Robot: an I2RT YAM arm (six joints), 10 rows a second.
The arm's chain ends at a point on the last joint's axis. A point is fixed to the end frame.
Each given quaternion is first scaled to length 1.
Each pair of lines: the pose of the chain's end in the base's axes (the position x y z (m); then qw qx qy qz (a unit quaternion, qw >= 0)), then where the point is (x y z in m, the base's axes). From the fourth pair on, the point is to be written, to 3 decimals.
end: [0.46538 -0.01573 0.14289 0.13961 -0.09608 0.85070 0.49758]
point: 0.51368 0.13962 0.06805
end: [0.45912 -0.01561 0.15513 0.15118 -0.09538 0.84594 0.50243]
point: 0.51046 0.14034 0.08365
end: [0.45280 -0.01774 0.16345 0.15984 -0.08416 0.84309 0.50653]
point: 0.50842 0.13787 0.09447
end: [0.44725 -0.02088 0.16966 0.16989 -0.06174 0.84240 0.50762]
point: 0.510 0.133 0.102
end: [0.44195 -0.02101 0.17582 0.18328 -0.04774 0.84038 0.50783]
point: 0.511 0.131 0.110
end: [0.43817 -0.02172 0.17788 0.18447 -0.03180 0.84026 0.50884]
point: 0.510 0.129 0.112
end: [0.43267 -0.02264 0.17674 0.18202 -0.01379 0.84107 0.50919]
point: 0.507 0.126 0.111
